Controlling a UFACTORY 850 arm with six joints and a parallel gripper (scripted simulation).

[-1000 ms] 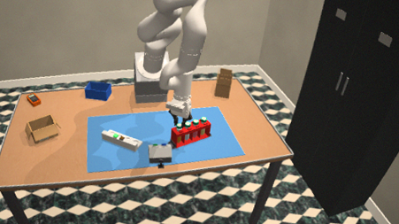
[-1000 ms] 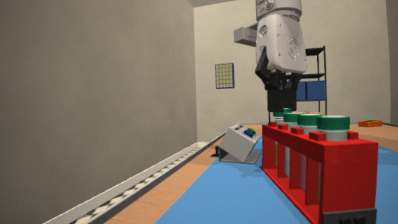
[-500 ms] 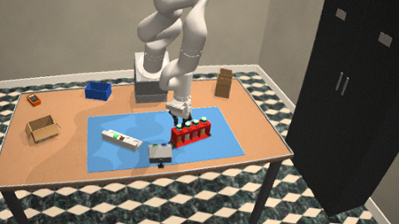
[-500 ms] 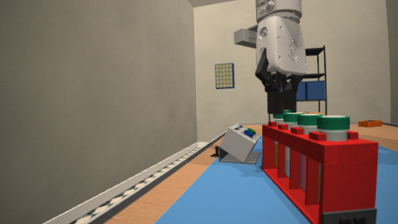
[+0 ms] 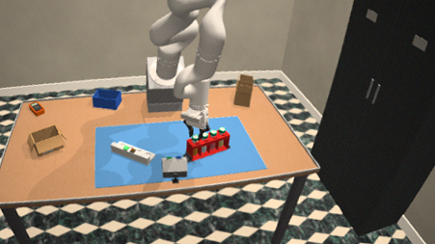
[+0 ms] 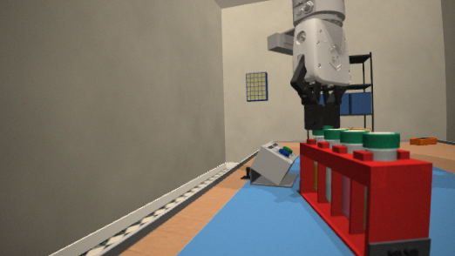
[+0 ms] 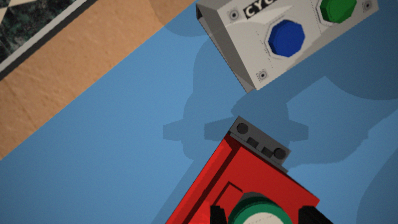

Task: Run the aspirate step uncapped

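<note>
My gripper is now 20 mm above the tube cap. Round my hand: green cap 140 mm to the left, 60 mm behind, 20 mm below; key housing 110 mm to the right, 100 mm ahead, 90 mm below; blue cycle key 90 mm to the right, 80 mm ahead, 70 mm below.
</note>
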